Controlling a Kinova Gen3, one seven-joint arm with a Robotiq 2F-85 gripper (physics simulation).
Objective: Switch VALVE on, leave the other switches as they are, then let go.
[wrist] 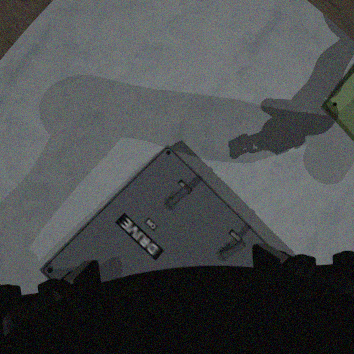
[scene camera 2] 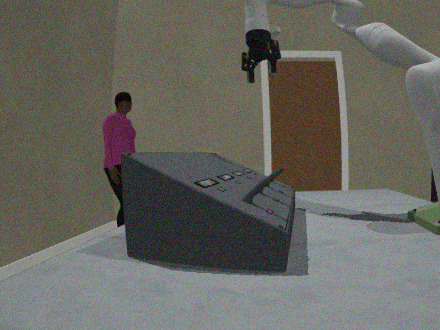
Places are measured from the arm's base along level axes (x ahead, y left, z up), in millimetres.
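Where they show: gripper, fingertip midpoint: (scene camera 2: 261,79).
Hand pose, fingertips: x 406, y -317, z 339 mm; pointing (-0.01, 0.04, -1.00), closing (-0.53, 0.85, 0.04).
After its pixels a point has its place.
The dark grey sloped console (scene camera 2: 200,220) @[x 571, y 76, z 30 mm] (wrist: 95,250) @[x 493, y -384, z 101 mm] carries a row of lever switches. In the scene view one long lever (scene camera 2: 264,185) @[x 473, y 39, z 74 mm] sticks up from the near part of the row. In the wrist view the DRIVE label (wrist: 139,236) @[x 451, y -337, z 78 mm] is readable, with a lever switch (wrist: 184,187) @[x 357, y -310, z 86 mm] beyond it and a second lever switch (wrist: 234,243) @[x 399, y -201, z 77 mm] to the right. The VALVE label cannot be read in either view; the lower part of the console is hidden behind the gripper in the wrist view. My gripper (scene camera 2: 262,76) @[x 406, y -317, z 339 mm] (wrist: 176,270) @[x 406, y -317, z 339 mm] is open and empty, high above the console, touching no switch.
The robot's green base (scene camera 2: 429,218) @[x 84, y -10, z -22 mm] (wrist: 344,106) @[x 51, y -69, z -18 mm] stands to the right on the pale table (scene camera 2: 165,300) @[x 611, y 182, z -42 mm] (wrist: 165,45) @[x 116, y -459, z -42 mm]. A person in a pink top (scene camera 2: 119,140) stands behind the console at the left. A brown door (scene camera 2: 307,125) is in the back wall.
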